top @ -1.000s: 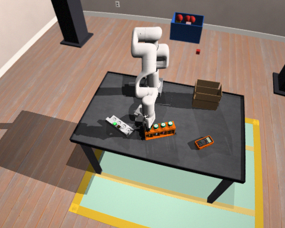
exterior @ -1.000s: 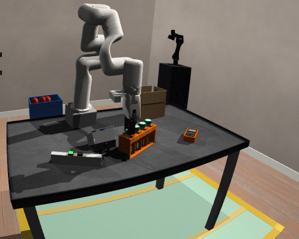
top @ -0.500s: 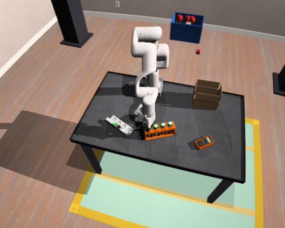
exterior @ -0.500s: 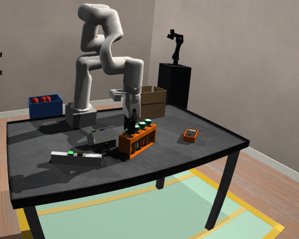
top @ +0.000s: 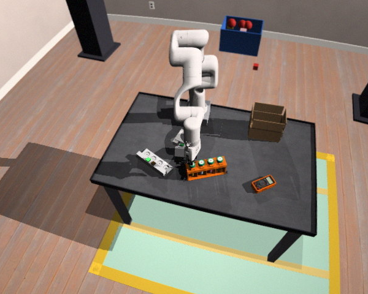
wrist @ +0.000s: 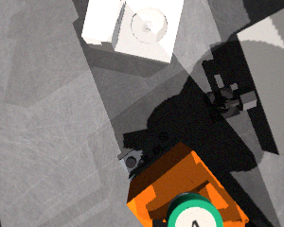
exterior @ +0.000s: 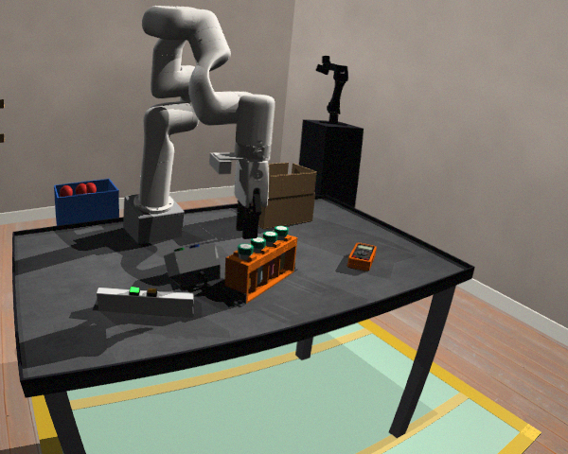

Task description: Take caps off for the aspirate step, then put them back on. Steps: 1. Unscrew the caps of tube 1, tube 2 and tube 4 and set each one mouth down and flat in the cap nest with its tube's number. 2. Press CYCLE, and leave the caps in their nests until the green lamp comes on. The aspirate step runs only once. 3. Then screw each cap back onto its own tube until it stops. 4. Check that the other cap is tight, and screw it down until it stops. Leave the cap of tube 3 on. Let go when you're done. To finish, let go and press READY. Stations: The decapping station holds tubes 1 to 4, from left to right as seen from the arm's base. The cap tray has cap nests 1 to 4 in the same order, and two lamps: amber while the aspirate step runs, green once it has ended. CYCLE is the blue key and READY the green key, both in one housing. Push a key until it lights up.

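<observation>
Now: the green key 140 mm behind my hand, 110 mm to the right of it and 100 mm below it. Also, from my hand: blue key 150 mm behind, 70 mm to the right, 100 mm below; then table's front edge 180 mm ahead, 80 mm to the left, 160 mm below; then grey key housing 130 mm behind, 90 mm to the right, 120 mm below.
</observation>
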